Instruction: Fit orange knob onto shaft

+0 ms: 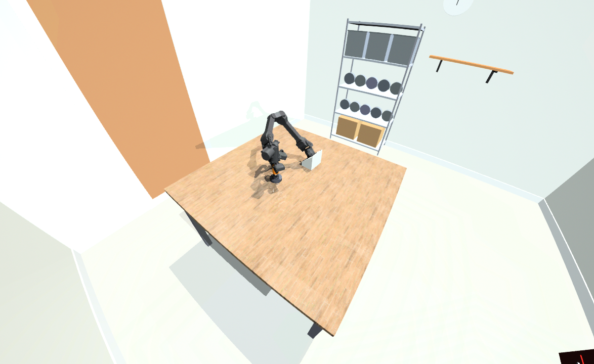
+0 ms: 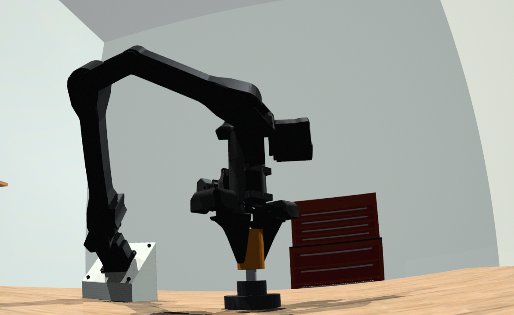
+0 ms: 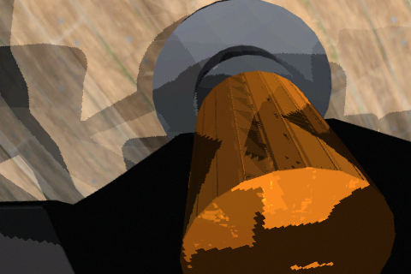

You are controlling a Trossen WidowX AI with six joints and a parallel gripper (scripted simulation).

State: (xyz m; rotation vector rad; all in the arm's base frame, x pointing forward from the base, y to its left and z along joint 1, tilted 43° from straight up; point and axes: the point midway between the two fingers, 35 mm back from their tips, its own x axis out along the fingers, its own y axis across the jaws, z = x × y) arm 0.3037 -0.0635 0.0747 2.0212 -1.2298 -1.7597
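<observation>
My gripper tip is 4 cm above the dark round pedestal. Round my gripper tip: orange knob: 3 cm above.
</observation>
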